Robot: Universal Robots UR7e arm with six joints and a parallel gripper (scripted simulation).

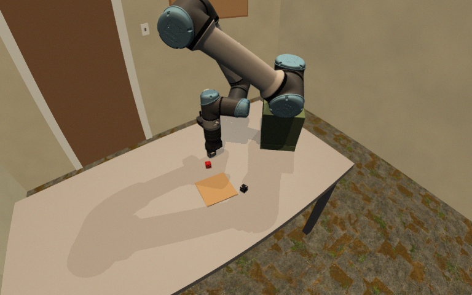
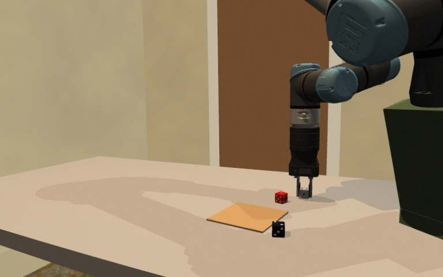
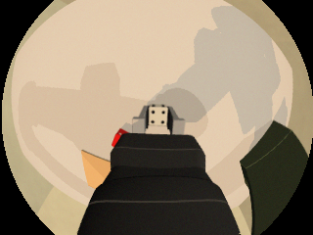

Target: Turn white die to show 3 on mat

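Right now the orange mat is 6 cm ahead of my hand, 20 cm to the left of it and 2 cm below it. From my hand the other things lie so: white die: 1 cm below; then black die: 4 cm behind, 25 cm to the left, 1 cm below; then red die: 4 cm ahead, 6 cm to the left, 1 cm below.
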